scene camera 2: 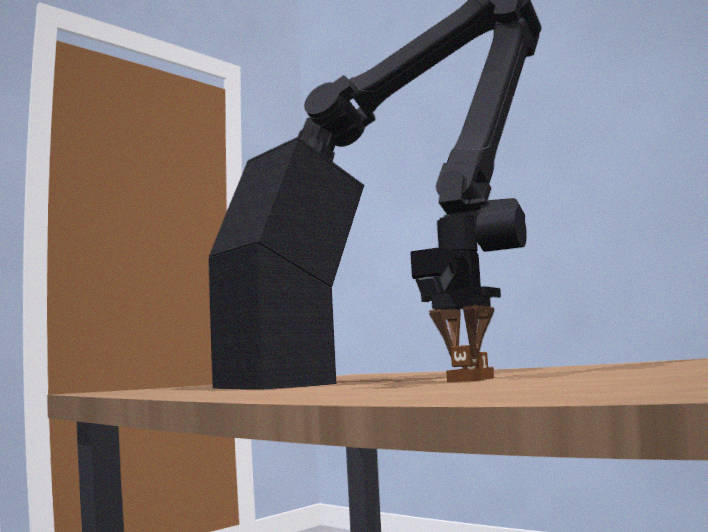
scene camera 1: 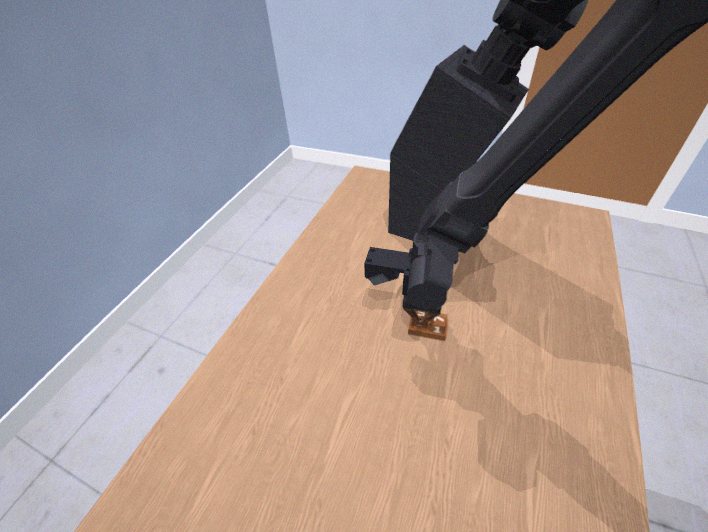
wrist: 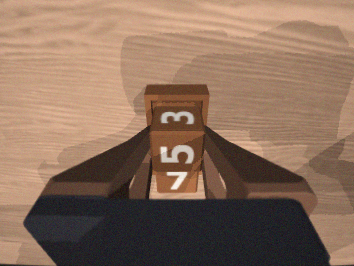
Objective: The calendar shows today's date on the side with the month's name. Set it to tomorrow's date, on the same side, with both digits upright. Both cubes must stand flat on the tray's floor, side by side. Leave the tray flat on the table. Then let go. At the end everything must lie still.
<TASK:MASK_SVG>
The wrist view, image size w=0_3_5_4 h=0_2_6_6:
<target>brown tray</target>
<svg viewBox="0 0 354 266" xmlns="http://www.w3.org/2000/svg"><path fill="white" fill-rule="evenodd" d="M146 86L144 100L147 126L151 125L153 109L156 106L199 106L202 111L204 125L207 126L210 94L206 84Z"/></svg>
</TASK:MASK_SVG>
